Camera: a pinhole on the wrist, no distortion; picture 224 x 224 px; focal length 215.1 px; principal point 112.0 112.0 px. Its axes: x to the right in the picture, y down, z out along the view. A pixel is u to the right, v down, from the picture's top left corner.
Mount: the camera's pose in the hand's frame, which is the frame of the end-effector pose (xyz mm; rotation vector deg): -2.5 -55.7 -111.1 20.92 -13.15 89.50
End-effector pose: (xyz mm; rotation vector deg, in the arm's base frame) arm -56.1 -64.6 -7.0 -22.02 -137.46 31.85
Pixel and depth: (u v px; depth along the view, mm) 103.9 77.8 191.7
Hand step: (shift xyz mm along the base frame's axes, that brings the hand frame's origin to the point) -90.3 -114.8 43.1
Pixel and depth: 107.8 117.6 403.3
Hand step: -211.9 -251.2 -71.2
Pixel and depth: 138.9 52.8 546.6
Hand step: -434.4 -205.2 -96.5
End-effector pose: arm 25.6 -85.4 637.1 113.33 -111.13 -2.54
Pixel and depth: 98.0 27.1 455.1
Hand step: 168.7 -280.7 -284.0
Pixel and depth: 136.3 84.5 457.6
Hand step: 82.4 -172.9 -331.2
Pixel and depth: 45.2 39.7 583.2
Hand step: 333.2 -324.1 -387.4
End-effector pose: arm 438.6 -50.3 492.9 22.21 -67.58 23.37
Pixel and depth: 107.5 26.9 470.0
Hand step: -56.0 -328.6 293.3
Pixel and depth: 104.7 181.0 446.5
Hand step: -163.3 -369.2 -16.2
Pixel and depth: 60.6 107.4 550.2
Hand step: -71.8 -494.7 139.3
